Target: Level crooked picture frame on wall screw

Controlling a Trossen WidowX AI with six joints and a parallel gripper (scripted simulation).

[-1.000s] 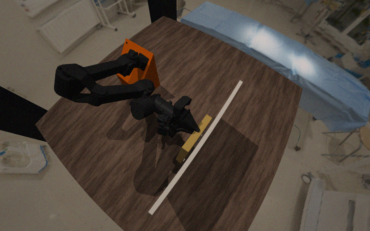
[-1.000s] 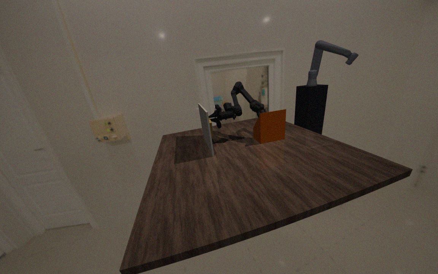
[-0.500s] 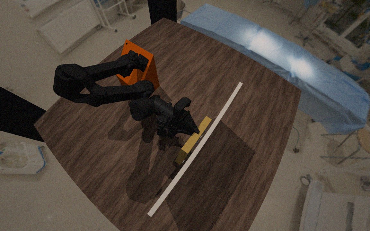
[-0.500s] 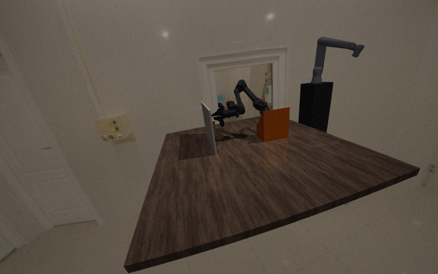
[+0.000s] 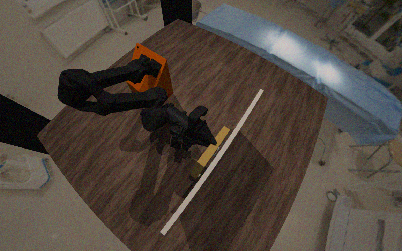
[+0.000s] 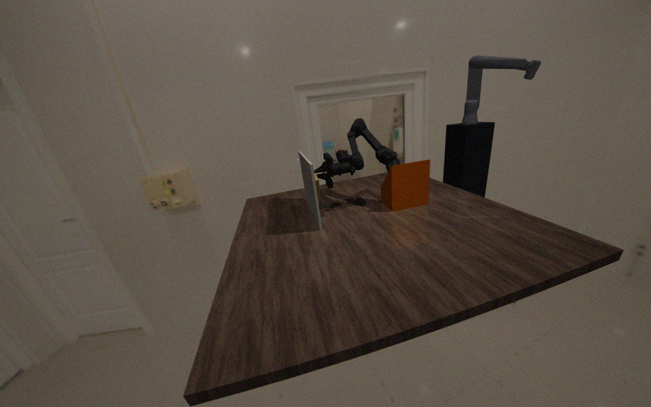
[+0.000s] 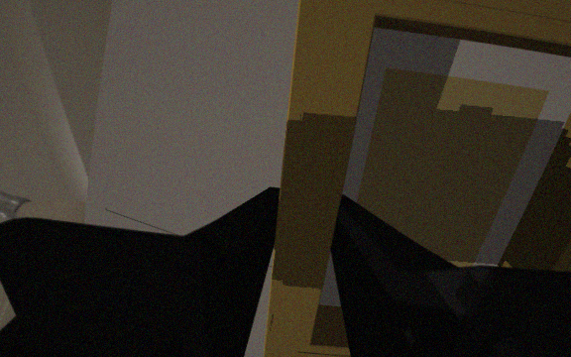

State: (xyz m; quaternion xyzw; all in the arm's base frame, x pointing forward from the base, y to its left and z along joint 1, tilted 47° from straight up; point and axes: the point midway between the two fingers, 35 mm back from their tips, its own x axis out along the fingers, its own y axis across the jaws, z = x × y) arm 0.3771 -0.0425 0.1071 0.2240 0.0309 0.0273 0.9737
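The yellow picture frame is 10 mm ahead of my gripper tip, 10 mm to the right of it and 50 mm below it. Round my gripper tip: white wall panel 20 mm ahead, 20 mm to the right, 60 mm below.
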